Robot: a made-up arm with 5 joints.
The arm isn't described. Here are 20 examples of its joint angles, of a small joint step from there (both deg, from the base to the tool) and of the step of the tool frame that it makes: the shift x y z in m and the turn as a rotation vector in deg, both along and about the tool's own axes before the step.
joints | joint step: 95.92 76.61 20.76 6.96 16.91 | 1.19 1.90 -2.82 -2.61 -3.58
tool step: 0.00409 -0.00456 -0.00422 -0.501 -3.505 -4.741
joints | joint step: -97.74 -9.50 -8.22 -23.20 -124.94 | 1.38 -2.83 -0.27 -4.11 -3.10
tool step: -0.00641 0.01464 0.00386 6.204 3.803 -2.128
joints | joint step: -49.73 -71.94 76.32 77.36 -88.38 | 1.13 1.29 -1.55 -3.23 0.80
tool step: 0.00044 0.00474 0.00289 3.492 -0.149 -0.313
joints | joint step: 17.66 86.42 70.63 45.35 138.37 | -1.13 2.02 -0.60 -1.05 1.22
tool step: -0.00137 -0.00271 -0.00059 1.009 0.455 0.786
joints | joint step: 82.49 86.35 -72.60 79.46 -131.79 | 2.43 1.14 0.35 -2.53 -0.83
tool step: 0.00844 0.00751 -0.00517 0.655 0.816 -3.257
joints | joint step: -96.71 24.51 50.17 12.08 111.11 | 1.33 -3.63 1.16 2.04 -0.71
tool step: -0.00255 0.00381 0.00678 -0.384 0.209 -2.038
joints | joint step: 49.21 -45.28 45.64 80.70 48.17 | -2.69 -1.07 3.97 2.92 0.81
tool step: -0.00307 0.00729 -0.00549 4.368 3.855 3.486
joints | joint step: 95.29 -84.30 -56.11 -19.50 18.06 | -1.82 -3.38 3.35 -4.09 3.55
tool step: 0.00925 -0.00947 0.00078 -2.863 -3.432 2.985
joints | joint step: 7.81 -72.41 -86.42 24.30 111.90 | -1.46 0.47 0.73 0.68 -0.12
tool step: -0.00320 0.00597 -0.00088 2.106 0.338 -1.178
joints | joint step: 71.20 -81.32 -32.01 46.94 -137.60 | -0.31 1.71 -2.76 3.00 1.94
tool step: 0.00077 0.00012 -0.00285 -1.367 -1.397 1.658
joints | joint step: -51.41 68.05 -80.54 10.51 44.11 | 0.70 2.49 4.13 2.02 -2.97
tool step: -0.02023 0.01263 -0.00162 4.998 7.084 -2.993
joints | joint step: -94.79 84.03 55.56 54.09 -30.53 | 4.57 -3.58 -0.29 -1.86 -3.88
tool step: 0.00264 -0.00494 0.00349 6.974 -2.084 -3.017
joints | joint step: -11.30 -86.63 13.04 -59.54 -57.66 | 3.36 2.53 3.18 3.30 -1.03
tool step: -0.01267 -0.01230 0.00540 -6.856 6.207 1.600
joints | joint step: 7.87 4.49 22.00 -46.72 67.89 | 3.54 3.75 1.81 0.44 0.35
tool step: -0.01925 0.00931 0.00093 4.033 5.581 1.399
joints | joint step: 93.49 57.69 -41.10 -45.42 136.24 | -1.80 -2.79 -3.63 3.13 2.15
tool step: -0.00498 -0.01907 -0.00783 -3.433 1.201 1.236
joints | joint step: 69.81 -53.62 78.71 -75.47 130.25 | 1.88 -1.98 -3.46 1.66 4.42
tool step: -0.00601 -0.00436 -0.00325 -2.176 3.300 5.905
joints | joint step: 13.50 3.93 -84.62 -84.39 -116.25 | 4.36 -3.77 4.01 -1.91 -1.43
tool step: 0.00214 0.00269 -0.00960 -0.650 4.500 -0.368
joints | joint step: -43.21 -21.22 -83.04 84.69 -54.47 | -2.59 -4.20 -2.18 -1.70 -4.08
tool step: 0.00369 0.00726 0.02044 8.162 -2.083 -5.111
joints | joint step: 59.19 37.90 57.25 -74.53 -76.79 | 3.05 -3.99 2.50 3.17 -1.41
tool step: 0.01038 0.00206 0.00691 -2.135 -2.515 -2.525
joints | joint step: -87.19 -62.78 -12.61 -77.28 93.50 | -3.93 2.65 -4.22 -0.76 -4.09
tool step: -0.00566 0.00411 0.00007 -2.412 3.474 -5.821
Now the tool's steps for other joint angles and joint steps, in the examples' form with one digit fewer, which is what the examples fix.
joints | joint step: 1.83 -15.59 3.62 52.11 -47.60 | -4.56 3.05 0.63 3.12 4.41
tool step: -0.0129 0.0053 -0.0103 -2.86 7.00 7.55
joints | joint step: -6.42 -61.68 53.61 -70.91 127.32 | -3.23 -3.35 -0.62 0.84 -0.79
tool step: -0.0035 -0.0080 0.0011 -2.89 1.32 -3.98
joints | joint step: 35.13 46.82 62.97 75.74 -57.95 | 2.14 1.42 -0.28 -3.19 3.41
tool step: 0.0049 0.0020 -0.0003 2.86 0.77 3.58
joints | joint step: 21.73 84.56 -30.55 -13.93 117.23 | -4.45 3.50 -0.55 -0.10 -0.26
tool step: 0.0247 0.0046 -0.0031 1.22 -4.21 2.69
